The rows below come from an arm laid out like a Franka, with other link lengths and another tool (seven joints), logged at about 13 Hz.
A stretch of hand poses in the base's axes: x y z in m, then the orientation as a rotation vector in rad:
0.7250, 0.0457, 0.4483, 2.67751, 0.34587, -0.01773
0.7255, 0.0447, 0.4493, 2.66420, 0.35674, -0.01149
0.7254, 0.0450, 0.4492, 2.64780, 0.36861, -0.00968
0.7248, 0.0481, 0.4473, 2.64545, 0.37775, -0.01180
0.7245, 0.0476, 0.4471, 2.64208, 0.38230, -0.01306
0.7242, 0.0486, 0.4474, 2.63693, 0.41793, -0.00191
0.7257, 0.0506, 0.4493, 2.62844, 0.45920, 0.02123
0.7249, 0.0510, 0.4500, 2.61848, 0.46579, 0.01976
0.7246, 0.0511, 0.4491, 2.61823, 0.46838, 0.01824
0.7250, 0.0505, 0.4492, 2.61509, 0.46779, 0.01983
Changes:
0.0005, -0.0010, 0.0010, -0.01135, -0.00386, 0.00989
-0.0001, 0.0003, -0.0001, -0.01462, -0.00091, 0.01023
-0.0006, 0.0031, -0.0019, -0.00144, 0.00292, 0.00628
-0.0003, -0.0005, -0.0002, -0.00289, 0.00135, 0.00332
-0.0003, 0.0010, 0.0003, 0.00056, -0.00170, 0.02739
0.0015, 0.0020, 0.0019, -0.00010, -0.00936, 0.03376
-0.0008, 0.0004, 0.0007, -0.00900, 0.00086, 0.00552
-0.0003, 0.0001, -0.0009, -0.00009, 0.00154, 0.00158
0.0004, -0.0006, 0.0001, -0.00293, -0.00169, 0.00024

